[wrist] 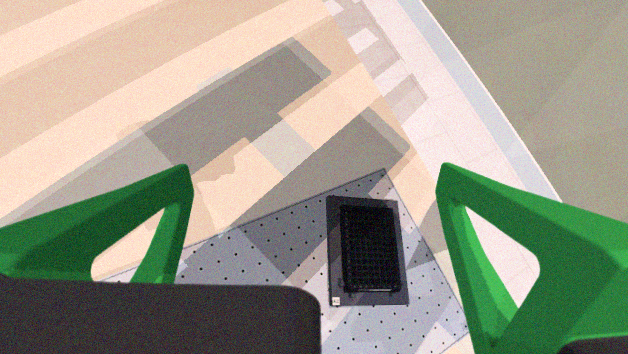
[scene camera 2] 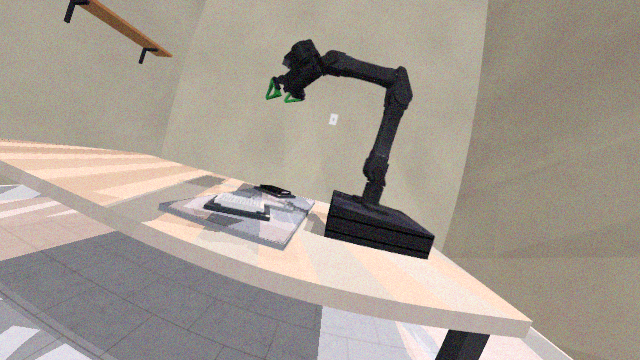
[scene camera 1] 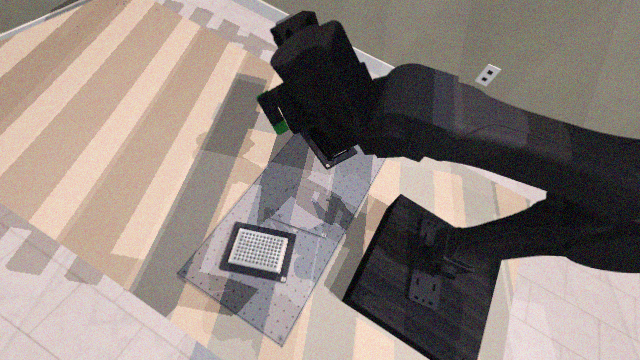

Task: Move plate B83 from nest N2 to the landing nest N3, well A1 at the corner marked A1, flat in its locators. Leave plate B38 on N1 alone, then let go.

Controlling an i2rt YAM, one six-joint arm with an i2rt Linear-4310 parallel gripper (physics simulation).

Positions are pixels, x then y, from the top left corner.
Scene:
gripper: wrist 314,177; scene camera 2; scene camera 1
same spot on gripper: [scene camera 2: 275,82] = [scene camera 1: 267,113]

